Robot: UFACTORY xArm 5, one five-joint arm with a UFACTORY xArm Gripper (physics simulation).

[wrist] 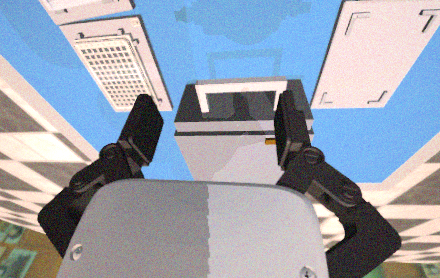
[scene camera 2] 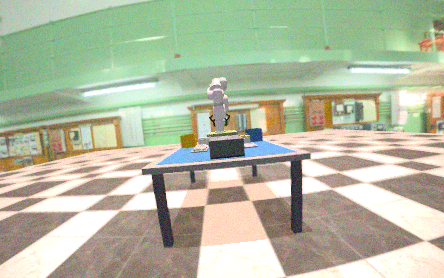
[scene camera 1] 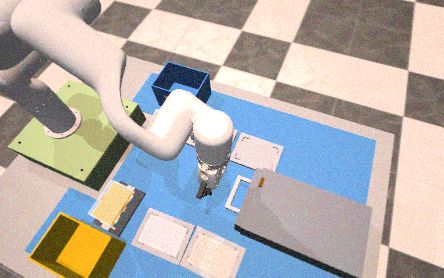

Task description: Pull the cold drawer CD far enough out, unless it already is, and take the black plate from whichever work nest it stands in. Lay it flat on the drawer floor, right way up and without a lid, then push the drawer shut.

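Places are measured from the arm's base along level axes (x back, y right, z up), in metres.
Pixels of known places: gripper, between the fingertips: (wrist: 214, 106) (scene camera 2: 220, 126); arm's base, origin of its link: (scene camera 2: 220, 132) (scene camera 1: 64, 123).
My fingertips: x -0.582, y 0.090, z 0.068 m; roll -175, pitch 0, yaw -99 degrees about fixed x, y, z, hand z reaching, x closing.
Observation:
Ahead of a thing's pixels: the offset from my fingertips to its top centre. "spot": to the spot under its first point.
The grey cabinet {dx -0.275, dy +0.025, dz -0.065 m} (scene camera 1: 310, 215) (scene camera 2: 226, 148) (wrist: 225, 160) stands on the blue mat. Its dark drawer front {spot: dx -0.084, dy +0.074, dz -0.108 m} (wrist: 189, 107) looks shut or nearly so, with a white loop handle {spot: dx -0.056, dy -0.002, dz -0.095 m} (scene camera 1: 233, 192) (wrist: 240, 86) sticking out. The drawer label is not readable. My gripper (scene camera 1: 204, 192) (scene camera 2: 220, 119) (wrist: 214, 106) is open and empty, above the mat in front of the handle. In the wrist view its fingers appear on either side of the handle. I cannot make out the black plate; the arm hides part of the nests behind it.
A pale gridded plate {dx -0.039, dy +0.183, dz -0.145 m} (scene camera 1: 212, 252) (wrist: 112, 70) and a white plate {dx +0.128, dy +0.163, dz -0.145 m} (scene camera 1: 162, 234) sit in nests. An empty nest {dx -0.096, dy -0.183, dz -0.153 m} (scene camera 1: 257, 151) (wrist: 372, 55) lies beside the cabinet. A yellow-welled plate {dx +0.303, dy +0.119, dz -0.094 m} (scene camera 1: 114, 202) rests on a dark base. A yellow bin {dx +0.330, dy +0.268, dz -0.051 m} (scene camera 1: 85, 250) and blue bin {dx +0.238, dy -0.363, dz -0.051 m} (scene camera 1: 170, 92) stand near the mat's edges.

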